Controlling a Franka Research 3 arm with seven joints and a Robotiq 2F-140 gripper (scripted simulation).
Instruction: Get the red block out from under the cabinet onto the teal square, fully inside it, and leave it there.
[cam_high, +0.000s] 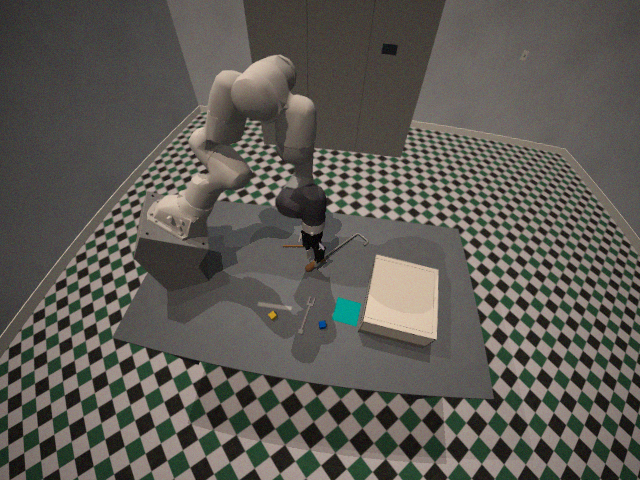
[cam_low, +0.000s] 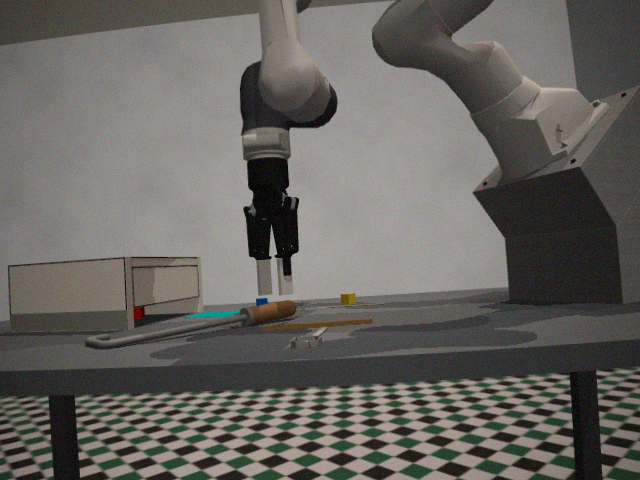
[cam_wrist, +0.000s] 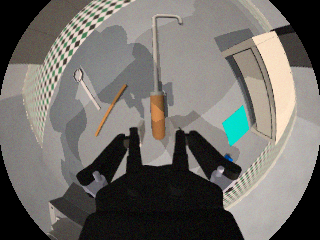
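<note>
The thin wooden rod lies 7 cm behind my hand, 11 cm to the left of it and 8 cm below it. Round my hand: grey forked tool: 2 cm behind, 24 cm to the right, 8 cm below; then grey stick: 16 cm behind, 21 cm to the right, 8 cm below; then hook tool: 13 cm ahead, 7 cm to the left, 7 cm below.
</note>
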